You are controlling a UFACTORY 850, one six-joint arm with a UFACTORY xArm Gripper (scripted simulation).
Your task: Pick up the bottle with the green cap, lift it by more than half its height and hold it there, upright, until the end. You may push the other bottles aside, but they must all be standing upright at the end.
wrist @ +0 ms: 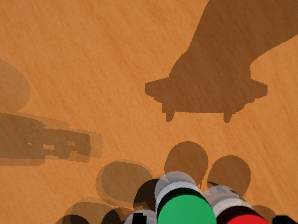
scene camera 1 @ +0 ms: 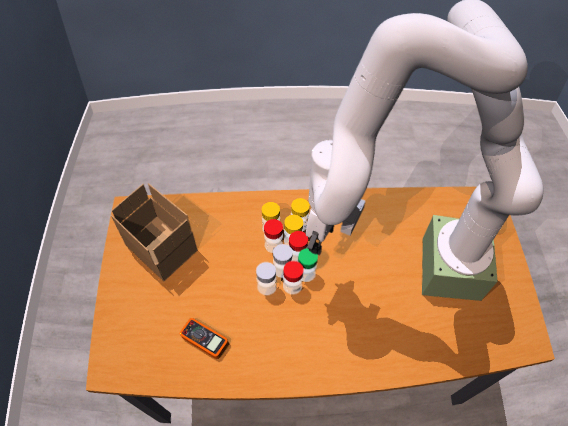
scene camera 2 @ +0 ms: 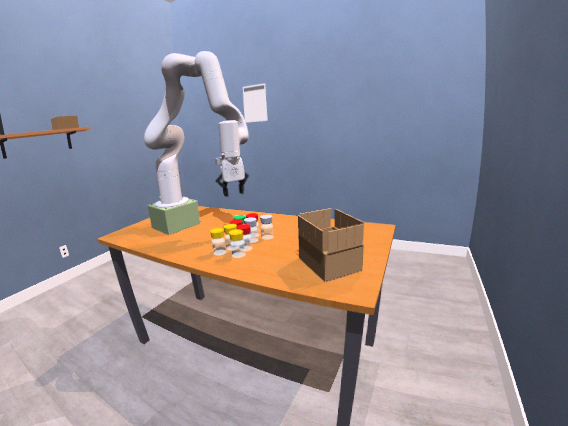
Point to a cardboard box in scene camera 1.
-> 151, 224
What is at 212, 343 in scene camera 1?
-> A multimeter.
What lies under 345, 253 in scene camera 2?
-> A cardboard box.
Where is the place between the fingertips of my gripper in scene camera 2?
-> At 234, 194
